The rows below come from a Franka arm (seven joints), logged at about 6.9 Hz.
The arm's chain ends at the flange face. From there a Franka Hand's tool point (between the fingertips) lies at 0.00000 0.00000 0.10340 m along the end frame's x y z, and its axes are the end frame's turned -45 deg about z.
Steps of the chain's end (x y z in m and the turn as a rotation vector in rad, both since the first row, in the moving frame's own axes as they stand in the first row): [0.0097, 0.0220, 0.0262, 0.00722, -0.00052, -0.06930]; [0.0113, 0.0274, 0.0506, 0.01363, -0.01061, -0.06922]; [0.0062, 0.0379, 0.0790, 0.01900, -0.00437, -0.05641]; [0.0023, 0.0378, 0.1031, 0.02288, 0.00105, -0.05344]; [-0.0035, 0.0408, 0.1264, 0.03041, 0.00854, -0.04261]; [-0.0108, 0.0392, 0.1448, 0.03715, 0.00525, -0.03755]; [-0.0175, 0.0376, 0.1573, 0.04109, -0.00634, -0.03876]
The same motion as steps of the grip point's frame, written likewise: [-0.0082, 0.0218, 0.0262, 0.00547, 0.00474, -0.06930]; [-0.0112, 0.0256, 0.0506, 0.01714, 0.00214, -0.06922]; [-0.0214, 0.0294, 0.0790, 0.01653, 0.01034, -0.05641]; [-0.0234, 0.0267, 0.1031, 0.01544, 0.01692, -0.05344]; [-0.0285, 0.0247, 0.1263, 0.01546, 0.02754, -0.04261]; [-0.0323, 0.0177, 0.1447, 0.02256, 0.02998, -0.03755]; [-0.0365, 0.0107, 0.1572, 0.03354, 0.02457, -0.03876]
